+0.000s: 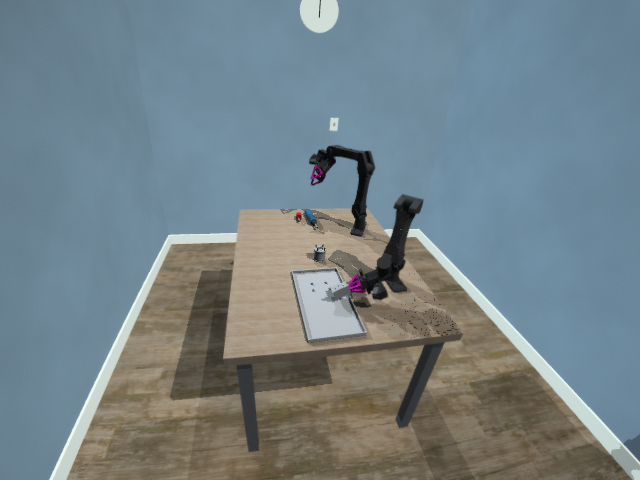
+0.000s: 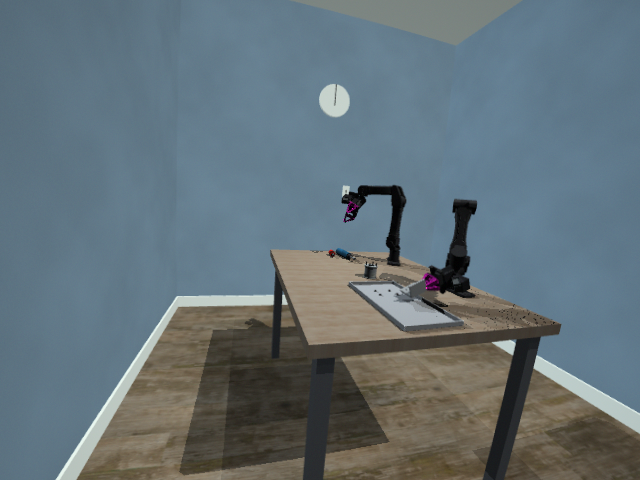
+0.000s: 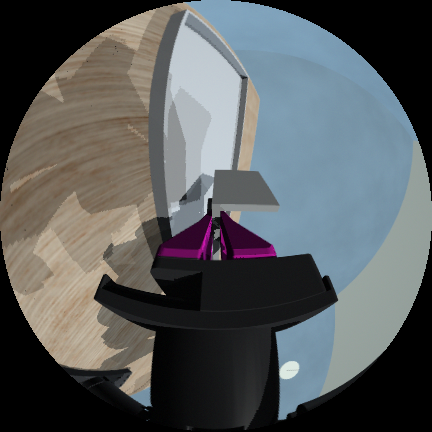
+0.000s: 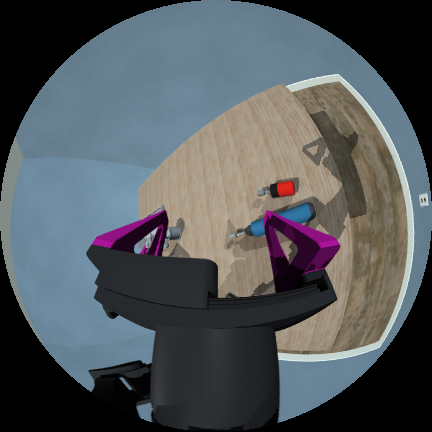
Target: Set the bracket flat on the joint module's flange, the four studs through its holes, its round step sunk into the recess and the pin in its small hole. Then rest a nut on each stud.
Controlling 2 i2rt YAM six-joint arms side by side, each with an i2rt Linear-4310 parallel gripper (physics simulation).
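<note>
The grey bracket is held tilted above the tray's right side by my left gripper, which is shut on it. The joint module stands upright on the table behind the tray, its studs pointing up. Several small dark nuts lie in the tray; one nut is near its far left part. My right gripper is open and empty, high above the table's far part. The bracket's holes and step cannot be made out.
The shallow grey tray lies in the near half of the table. A blue tool and a red-handled tool lie at the table's far end.
</note>
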